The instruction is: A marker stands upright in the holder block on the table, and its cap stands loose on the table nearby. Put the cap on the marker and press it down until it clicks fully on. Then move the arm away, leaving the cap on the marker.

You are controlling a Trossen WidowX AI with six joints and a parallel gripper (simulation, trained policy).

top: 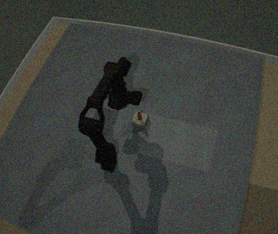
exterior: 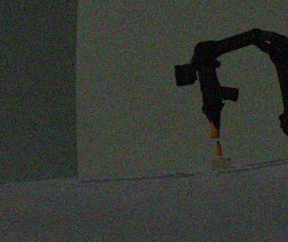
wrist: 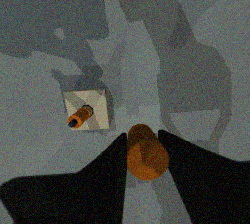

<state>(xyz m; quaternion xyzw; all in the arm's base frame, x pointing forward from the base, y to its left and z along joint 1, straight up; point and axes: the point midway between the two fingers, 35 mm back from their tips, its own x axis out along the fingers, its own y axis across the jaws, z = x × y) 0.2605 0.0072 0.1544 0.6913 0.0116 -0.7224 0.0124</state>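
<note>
My gripper tip is now 8 cm to the left of the orange marker and 5 cm above it. The rest, counted from my gripper tip: pale holder block 8 cm to the right, 10 cm below; orange cap 1 cm ahead.
</note>
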